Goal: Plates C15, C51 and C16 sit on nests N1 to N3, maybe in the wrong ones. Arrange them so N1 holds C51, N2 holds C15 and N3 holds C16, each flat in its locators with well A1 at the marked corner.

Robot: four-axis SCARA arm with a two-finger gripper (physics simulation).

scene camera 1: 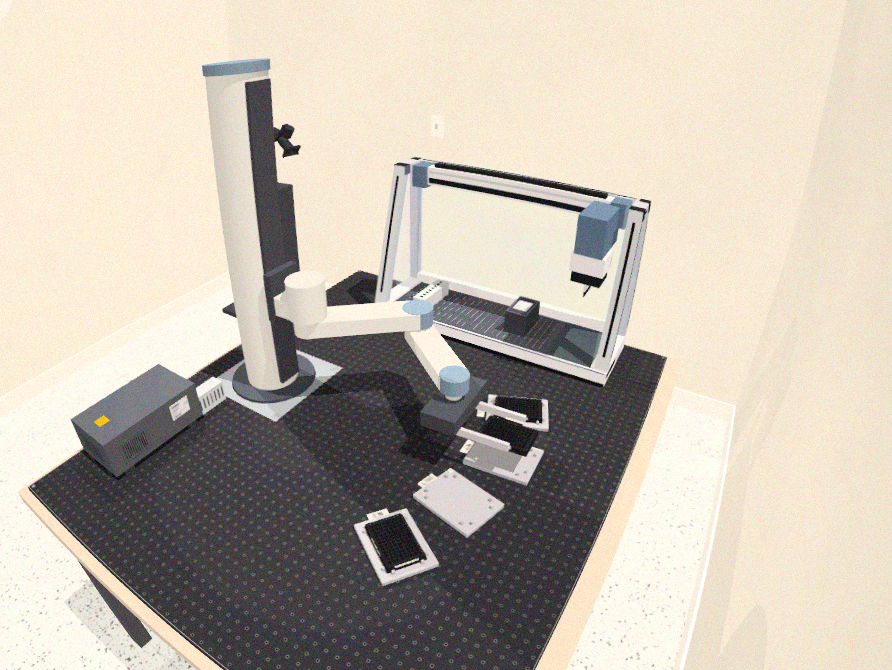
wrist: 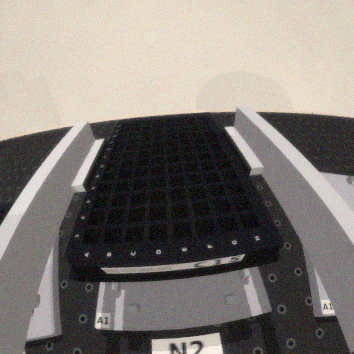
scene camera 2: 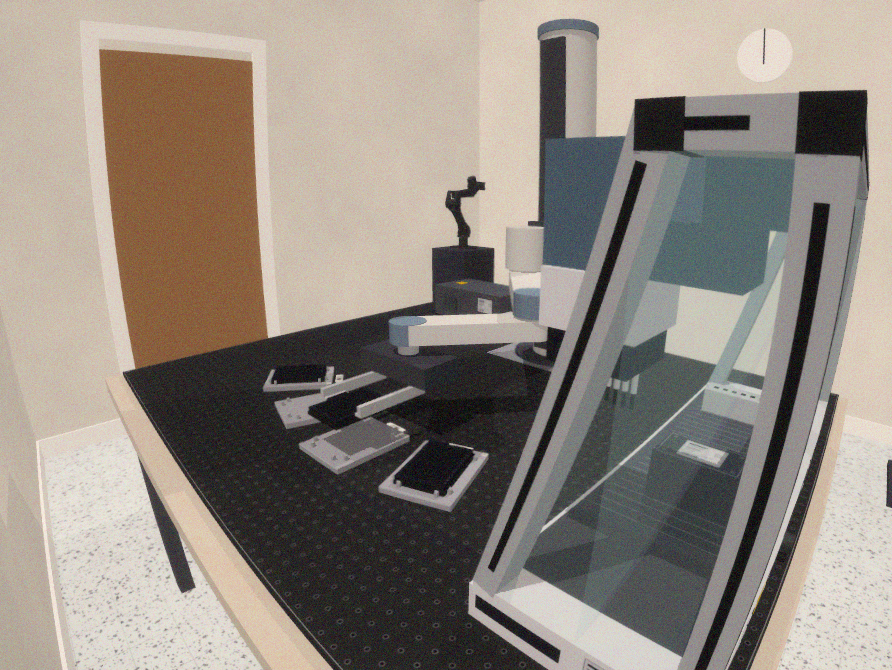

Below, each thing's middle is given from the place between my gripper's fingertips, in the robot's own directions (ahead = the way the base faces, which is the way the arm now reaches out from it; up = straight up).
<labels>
The nest N2 (scene camera 2: 362,442) is 9 cm below my hand and 2 cm behind it. Round my hand: nest N1 (scene camera 2: 448,502) (17 cm to the left, 9 cm below, 6 cm behind); then plate C15 (scene camera 2: 338,412) (2 cm below, 2 cm behind); then plate C51 (scene camera 2: 437,466) (17 cm to the left, 7 cm below, 6 cm behind).
</labels>
